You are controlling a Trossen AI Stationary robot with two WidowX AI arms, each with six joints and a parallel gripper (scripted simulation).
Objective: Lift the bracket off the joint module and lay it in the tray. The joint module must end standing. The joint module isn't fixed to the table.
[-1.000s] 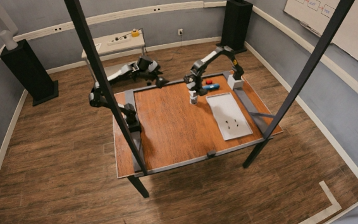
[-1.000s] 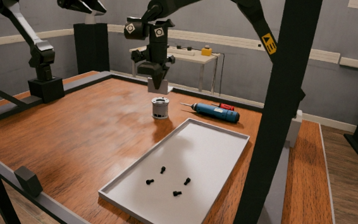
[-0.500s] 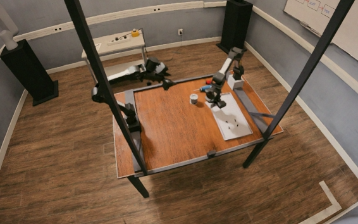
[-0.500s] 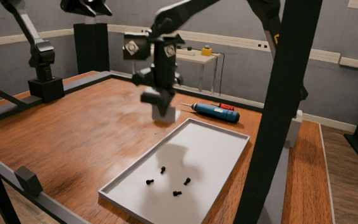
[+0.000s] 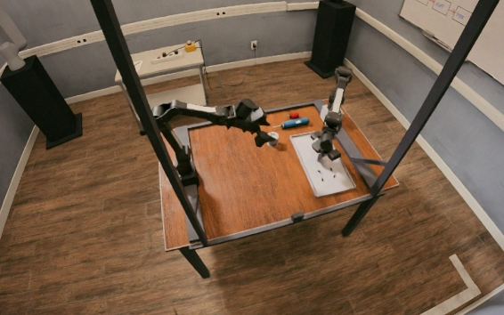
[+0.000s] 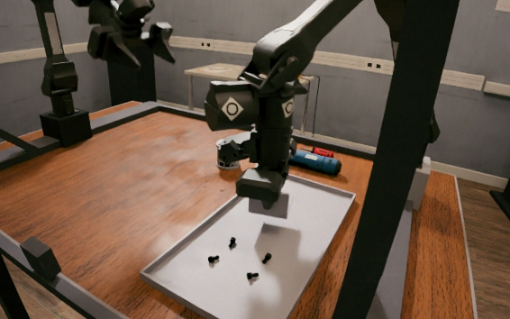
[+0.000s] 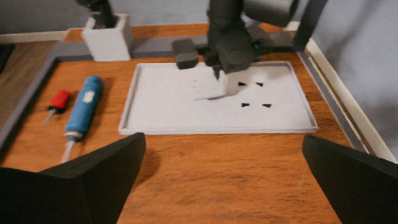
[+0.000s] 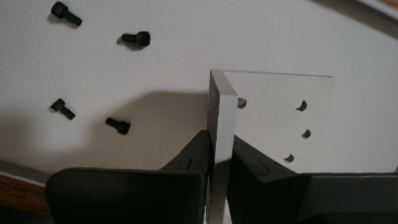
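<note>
My right hand is 1 cm to the left of the tray and 9 cm above it. Round my right hand: bracket 3 cm ahead, 4 cm below; then red tool 38 cm ahead, 7 cm to the right, 8 cm below; then joint module 25 cm ahead, 16 cm to the left, 6 cm below.
</note>
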